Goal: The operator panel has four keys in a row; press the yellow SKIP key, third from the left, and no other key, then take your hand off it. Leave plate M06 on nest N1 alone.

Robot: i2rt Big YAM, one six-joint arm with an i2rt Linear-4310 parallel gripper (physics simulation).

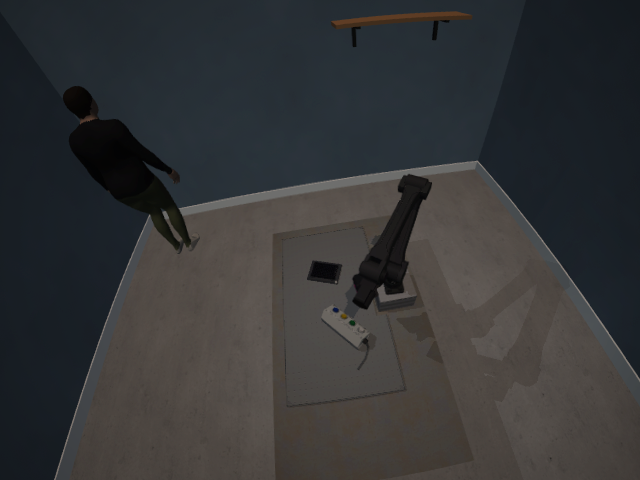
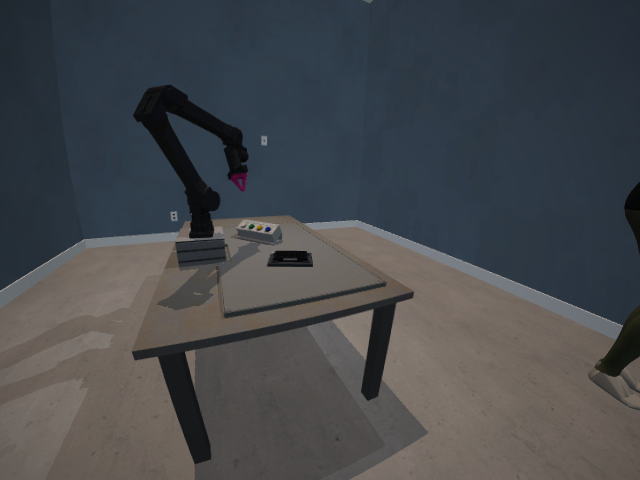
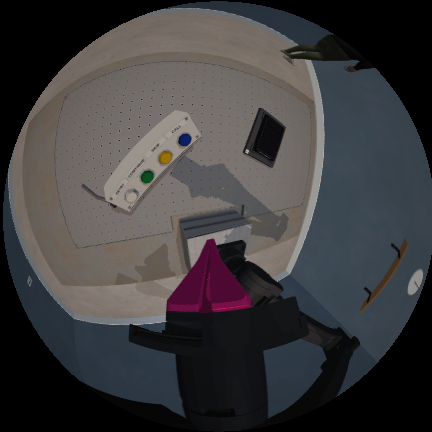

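Where they show: gripper, fingertip midpoint: (image 2: 243, 191) (image 3: 211, 242); arm's base at its link origin: (image 1: 392, 283) (image 2: 202, 233) (image 3: 222, 256).
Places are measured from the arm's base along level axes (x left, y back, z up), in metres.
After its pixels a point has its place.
The white operator panel (image 1: 343, 328) {x 0.195, y -0.252, z -0.016 m} (image 2: 253, 233) {x 0.144, y -0.217, z -0.052 m} (image 3: 145, 150) {x 0.171, y -0.261, z -0.006 m} lies on the perforated board with its four keys in a row. The yellow SKIP key (image 1: 343, 316) {x 0.137, y -0.247, z -0.018 m} (image 2: 259, 227) {x 0.131, y -0.245, z -0.021 m} (image 3: 165, 157) {x 0.133, y -0.245, z -0.018 m} sits between the green CONTINUE key (image 1: 352, 322) {x 0.170, y -0.210, z -0.018 m} (image 2: 251, 226) {x 0.165, y -0.210, z -0.022 m} (image 3: 147, 176) {x 0.168, y -0.211, z -0.018 m} and the blue CALL key (image 1: 335, 310) {x 0.104, y -0.282, z -0.018 m} (image 2: 267, 228) {x 0.096, y -0.278, z -0.019 m} (image 3: 185, 139) {x 0.097, y -0.280, z -0.019 m}. The white RETRY key (image 3: 131, 195) {x 0.203, y -0.177, z -0.018 m} is at the cable end. My gripper (image 2: 242, 189) {x 0.105, y -0.174, z 0.155 m} (image 3: 211, 242) {x 0.105, y -0.174, z 0.155 m} is shut and empty, with its magenta fingertips together, high above the table and apart from the panel. The black plate (image 1: 324, 271) {x -0.146, y -0.328, z -0.066 m} (image 2: 290, 256) {x -0.176, y -0.323, z -0.063 m} (image 3: 268, 138) {x -0.144, y -0.322, z -0.062 m} lies on its nest.
The arm's layered base block (image 1: 397, 299) {x 0.088, y 0.005, z 0.001 m} (image 2: 201, 251) {x -0.086, y -0.001, z -0.047 m} (image 3: 212, 227) {x 0.024, y -0.080, z -0.023 m} stands at the board's edge. A cable (image 1: 366, 356) {x 0.310, y -0.162, z -0.081 m} (image 3: 95, 194) {x 0.319, y -0.173, z -0.085 m} runs from the panel's RETRY end. A person (image 1: 113, 160) stands on the floor away from the table (image 2: 273, 325) {x -0.517, y -0.197, z -0.102 m}.
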